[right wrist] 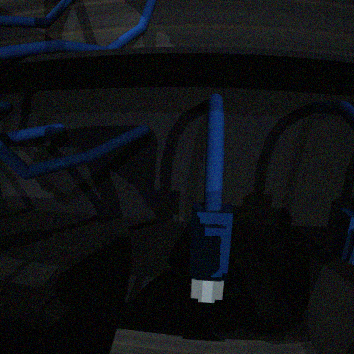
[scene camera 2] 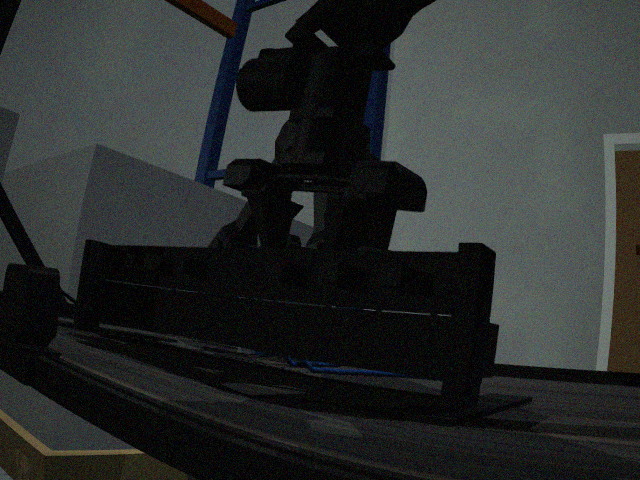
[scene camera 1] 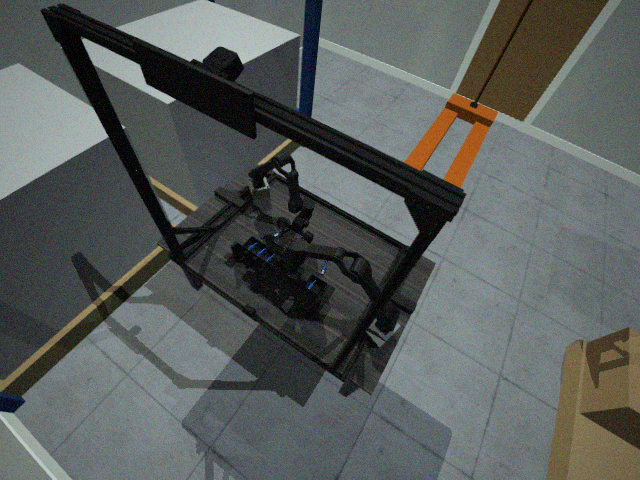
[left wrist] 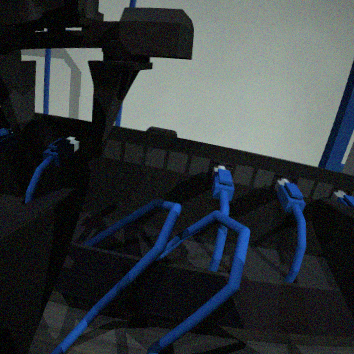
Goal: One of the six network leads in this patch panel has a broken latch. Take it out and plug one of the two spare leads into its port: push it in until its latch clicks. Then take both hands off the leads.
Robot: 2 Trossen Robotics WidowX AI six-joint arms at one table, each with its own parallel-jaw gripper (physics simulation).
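Seen in the pictures: left gripper, fingertip midpoint: (scene camera 1: 286,243) (left wrist: 200,206); right gripper, fingertip midpoint: (right wrist: 209,250) (scene camera 2: 298,280) (scene camera 1: 290,274) (left wrist: 60,152); left arm's base, origin of the base link: (scene camera 1: 258,183); right arm's base, origin of the base link: (scene camera 1: 384,324).
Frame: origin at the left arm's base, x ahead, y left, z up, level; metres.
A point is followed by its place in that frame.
The black patch panel (scene camera 1: 248,258) @[z -0.040, x 0.428, y -0.170 m] (scene camera 2: 290,295) @[z 0.001, x 0.621, y -0.030 m] (left wrist: 168,159) @[z 0.021, x 0.545, y -0.081 m] stands in the middle of the table. Blue leads (left wrist: 223,182) @[z 0.024, x 0.494, y -0.080 m] (left wrist: 290,197) @[z 0.022, x 0.453, y -0.111 m] sit in its ports. Two more blue leads (left wrist: 165,225) @[z 0.013, x 0.493, y -0.022 m] (left wrist: 240,246) @[z 0.020, x 0.453, y -0.032 m] run loose across the front. My right gripper (scene camera 1: 282,251) (left wrist: 60,152) @[z 0.016, x 0.603, y -0.020 m] is open around the plug of one blue lead (left wrist: 57,149) @[z 0.025, x 0.592, y -0.011 m] (right wrist: 211,246) @[z 0.026, x 0.599, y -0.014 m], whose pale tip (right wrist: 207,291) @[z 0.024, x 0.610, y -0.030 m] shows. Whether that plug sits in its port I cannot tell. My left gripper (scene camera 1: 286,232) @[z 0.055, x 0.459, y 0.008 m] is open and empty, behind the leads and facing the panel. Its fingers are too dark to make out.
A black gantry frame (scene camera 1: 347,152) @[z 0.971, x 0.917, y -0.070 m] spans the table, with posts at its corners (scene camera 1: 404,267) @[z 0.807, x 1.037, y 0.014 m]. A blue lead (scene camera 2: 347,369) @[z -0.063, x 0.499, y 0.078 m] lies on the table under the panel. The right arm (scene camera 2: 328,143) @[z 0.128, x 0.643, y -0.022 m] rises behind the panel in scene camera 2. The scene is very dark.
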